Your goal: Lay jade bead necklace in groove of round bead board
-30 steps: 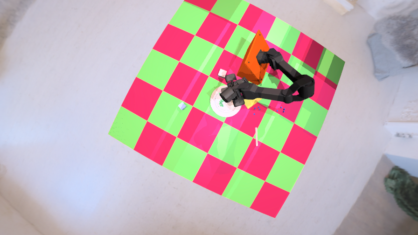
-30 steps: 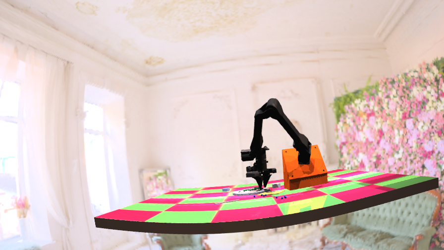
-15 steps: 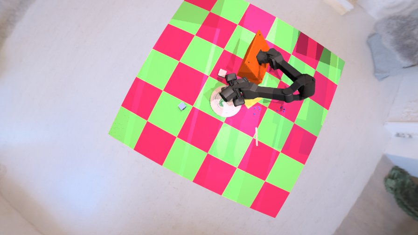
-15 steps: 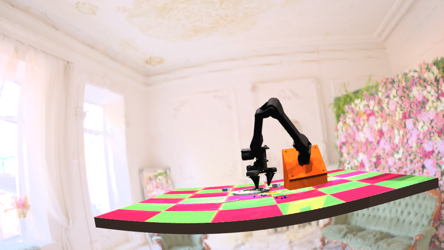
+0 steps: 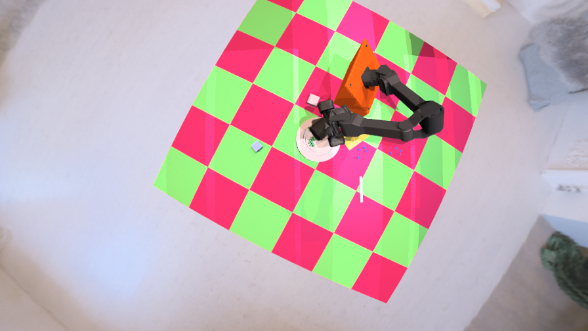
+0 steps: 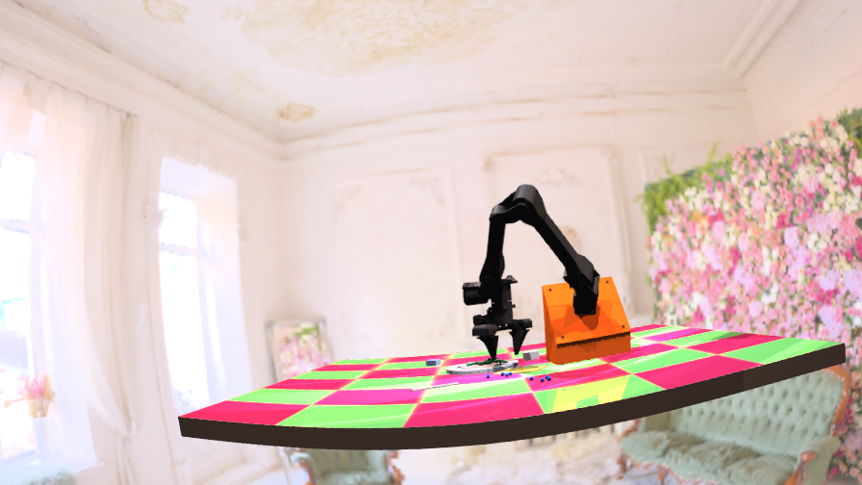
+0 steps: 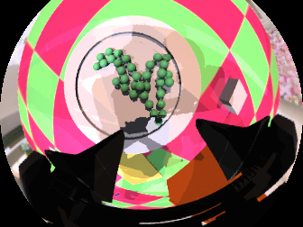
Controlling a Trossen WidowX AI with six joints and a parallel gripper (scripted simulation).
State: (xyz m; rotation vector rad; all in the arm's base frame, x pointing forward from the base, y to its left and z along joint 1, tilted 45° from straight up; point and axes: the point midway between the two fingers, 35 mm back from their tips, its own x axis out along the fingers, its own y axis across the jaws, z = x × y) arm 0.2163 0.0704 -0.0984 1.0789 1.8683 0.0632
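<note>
The round bead board is 6 cm ahead of my gripper tip and 2 cm below it. The rest, counted from my gripper tip: white cube (12 cm to the right, 7 cm behind, 1 cm below); thin white stick (28 cm to the left, 15 cm ahead, 2 cm below); yellow patch (12 cm to the left, 4 cm behind, 3 cm below).
</note>
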